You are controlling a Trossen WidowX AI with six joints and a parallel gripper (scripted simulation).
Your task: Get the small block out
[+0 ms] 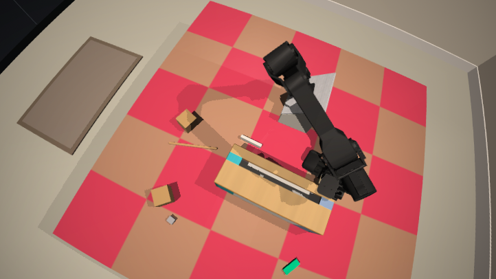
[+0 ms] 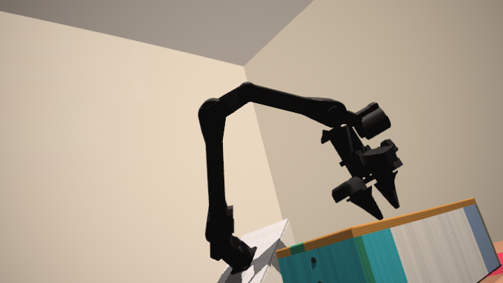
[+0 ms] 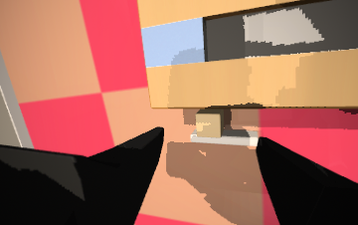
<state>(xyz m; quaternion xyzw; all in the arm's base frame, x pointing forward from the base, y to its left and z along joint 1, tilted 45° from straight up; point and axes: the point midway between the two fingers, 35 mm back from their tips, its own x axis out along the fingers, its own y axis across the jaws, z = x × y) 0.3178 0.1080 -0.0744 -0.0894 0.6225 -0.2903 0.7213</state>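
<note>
Right now the tan block is 13 cm below my gripper tip, 3 cm to the left of it and 3 cm behind it. The rest, counted from my gripper tip: box: 14 cm to the right, 9 cm below, 3 cm ahead; thin wooden stick: 49 cm to the right, 15 cm below, 1 cm behind; green block: 29 cm ahead, 15 cm below, 1 cm to the right.
</note>
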